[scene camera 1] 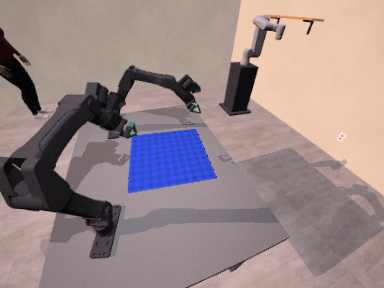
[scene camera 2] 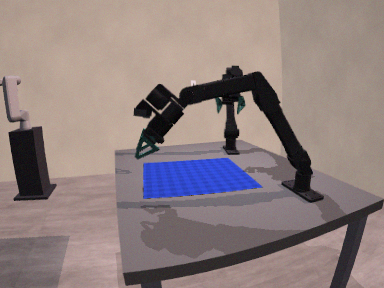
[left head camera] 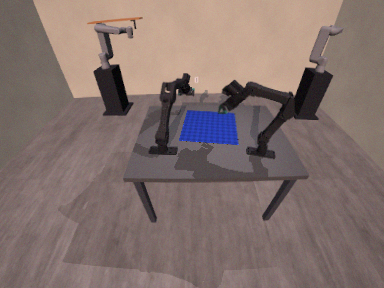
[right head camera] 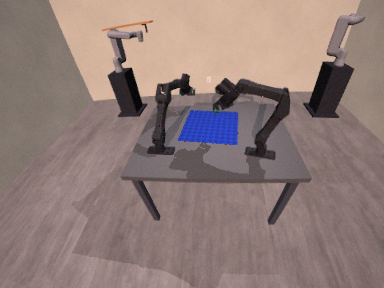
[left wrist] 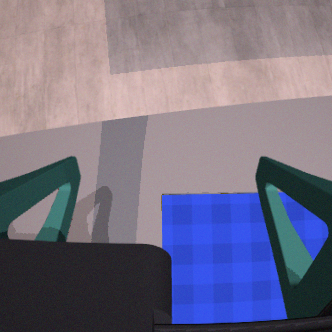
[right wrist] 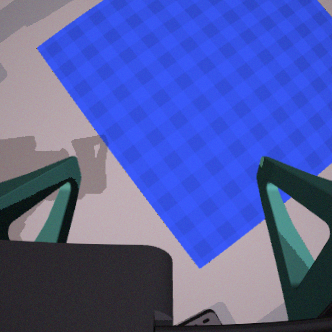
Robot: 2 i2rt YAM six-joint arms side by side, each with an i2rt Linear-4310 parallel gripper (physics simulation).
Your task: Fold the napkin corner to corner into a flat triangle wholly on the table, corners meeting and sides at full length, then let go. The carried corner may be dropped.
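Observation:
The blue checked napkin (left head camera: 210, 127) (right head camera: 210, 127) (scene camera 1: 170, 160) (scene camera 2: 197, 177) (left wrist: 215, 250) (right wrist: 175, 100) lies flat and unfolded as a square on the table. My left gripper (left head camera: 186, 92) (right head camera: 188, 92) (scene camera 1: 196, 107) (scene camera 2: 146, 147) (left wrist: 167, 166) is open and empty, above the table's back part. In the left wrist view a napkin corner shows below, right of centre. My right gripper (left head camera: 223, 111) (right head camera: 217, 110) (scene camera 1: 131, 129) (scene camera 2: 230, 105) (right wrist: 168, 165) is open and empty, above the table. In the right wrist view a napkin corner points down between the fingers' sides, below them.
The grey table (left head camera: 280, 167) (scene camera 1: 210, 250) (scene camera 2: 250, 230) carries both black arm bases and dark arm shadows. Black pedestals (left head camera: 114, 90) (right head camera: 127, 90) (scene camera 1: 241, 87) (scene camera 2: 32, 160) with light grey arms stand on the floor behind it. A person (scene camera 1: 20, 75) stands at the left in scene camera 1.

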